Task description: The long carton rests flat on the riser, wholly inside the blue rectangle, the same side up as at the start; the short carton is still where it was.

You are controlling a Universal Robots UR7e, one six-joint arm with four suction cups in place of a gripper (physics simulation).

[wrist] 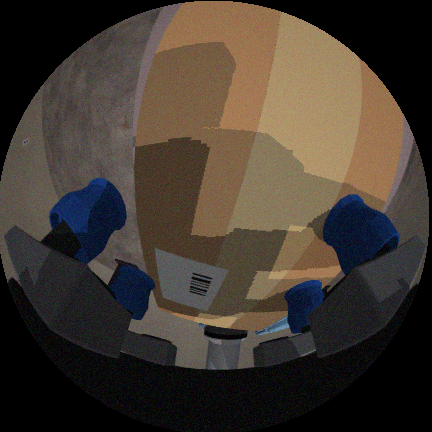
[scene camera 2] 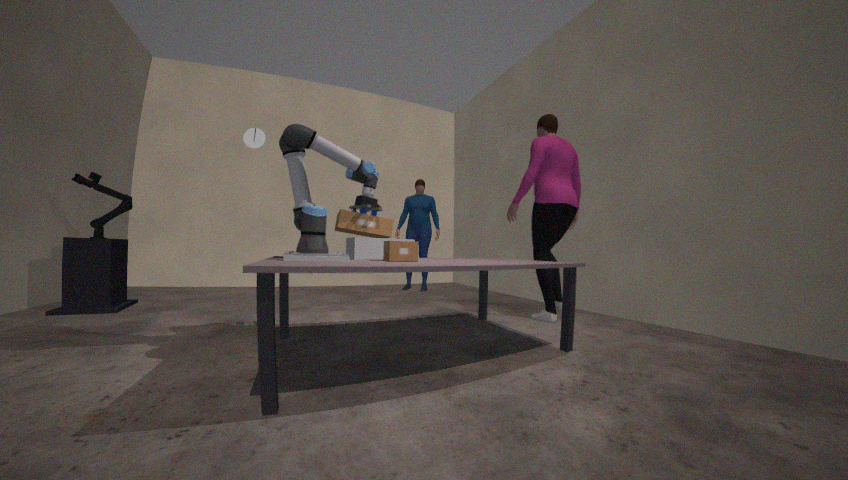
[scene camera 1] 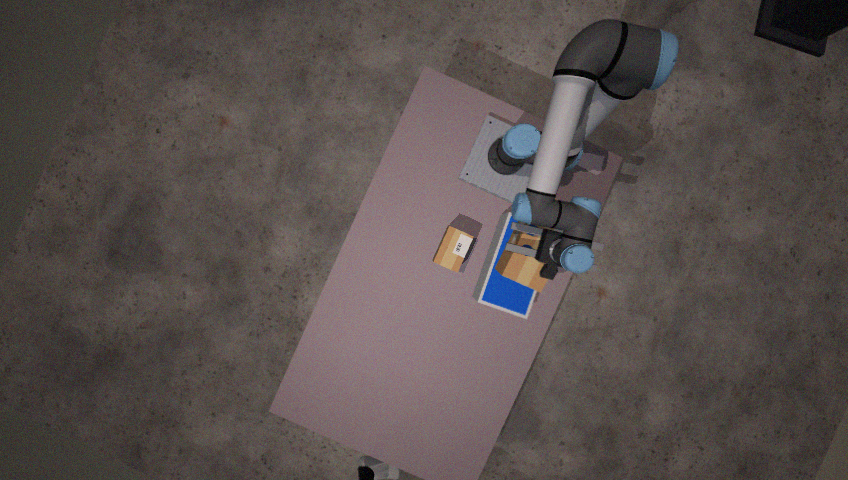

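Pixels of known places: hand at its tool point: (wrist: 218, 258); arm's base at its link origin: (scene camera 2: 312, 252) (scene camera 1: 506, 156).
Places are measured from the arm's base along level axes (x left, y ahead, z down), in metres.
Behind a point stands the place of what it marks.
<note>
The long carton (scene camera 1: 522, 270) @(y 0.428, x 0.116, z -0.198 m) (scene camera 2: 348, 223) @(y 0.205, x 0.089, z -0.161 m) (wrist: 305, 110) hangs from my suction gripper (scene camera 1: 527, 246) (scene camera 2: 367, 211) @(y 0.319, x 0.176, z -0.209 m) (wrist: 222, 262) @(y 0.319, x 0.176, z -0.209 m), over the riser (scene camera 1: 485, 278) @(y 0.495, x 0.028, z -0.081 m) (scene camera 2: 363, 248) @(y 0.278, x 0.044, z -0.027 m). The carton is tilted in the scene camera 2 view: its left end is high and its right end is low, close to the riser's top. I cannot tell whether that end touches. Part of the blue rectangle (scene camera 1: 505, 298) @(y 0.548, x 0.120, z -0.087 m) shows beyond the carton's end, inside a white border; the arm and carton hide the rest. The short carton (scene camera 1: 449, 251) @(y 0.432, x -0.129, z -0.068 m) (scene camera 2: 393, 252) @(y 0.357, x -0.157, z -0.011 m) stands on the table beside the riser, apart from it, label up.
The pink table (scene camera 1: 380, 333) @(y 0.834, x -0.306, z 0.033 m) (scene camera 2: 505, 262) @(y 0.890, x -0.408, z 0.033 m) carries the arm's grey base plate (scene camera 1: 480, 163) @(y 0.056, x -0.093, z 0.001 m) (scene camera 2: 297, 257) @(y -0.087, x -0.128, z 0.017 m). A person in pink (scene camera 2: 556, 172) stands near the table's right end, and a person in blue (scene camera 2: 419, 211) behind it. A dark pedestal with a small arm (scene camera 2: 95, 273) stands at the left.
</note>
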